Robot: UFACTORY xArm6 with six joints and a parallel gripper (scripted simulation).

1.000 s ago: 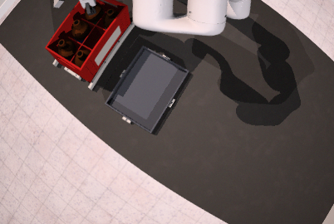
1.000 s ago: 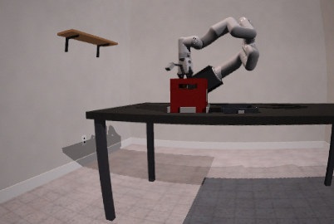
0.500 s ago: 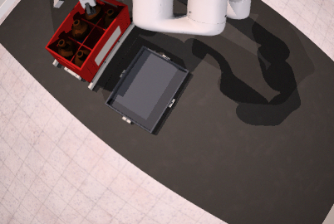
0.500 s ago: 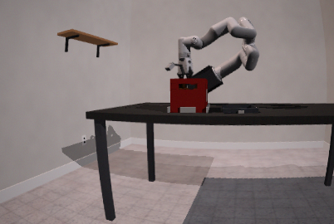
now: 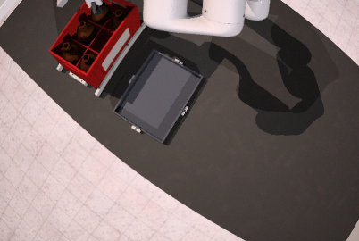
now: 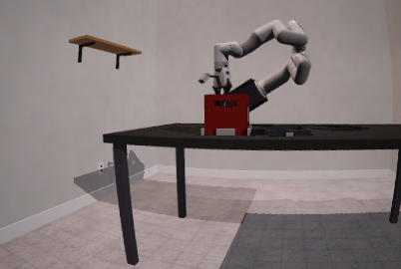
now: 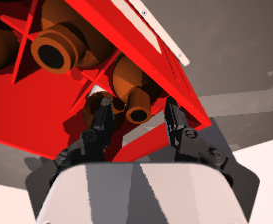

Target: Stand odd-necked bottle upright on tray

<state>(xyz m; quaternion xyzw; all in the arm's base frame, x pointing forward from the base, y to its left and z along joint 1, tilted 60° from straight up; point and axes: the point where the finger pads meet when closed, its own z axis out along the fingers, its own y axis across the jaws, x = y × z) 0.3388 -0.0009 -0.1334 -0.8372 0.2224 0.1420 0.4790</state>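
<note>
Right now the red crate is 8 cm below my hand, 7 cm ahead of it and 6 cm to the left of it. Also, from my hand: dark flat tray (35 cm to the left, 15 cm below, 5 cm ahead).
</note>
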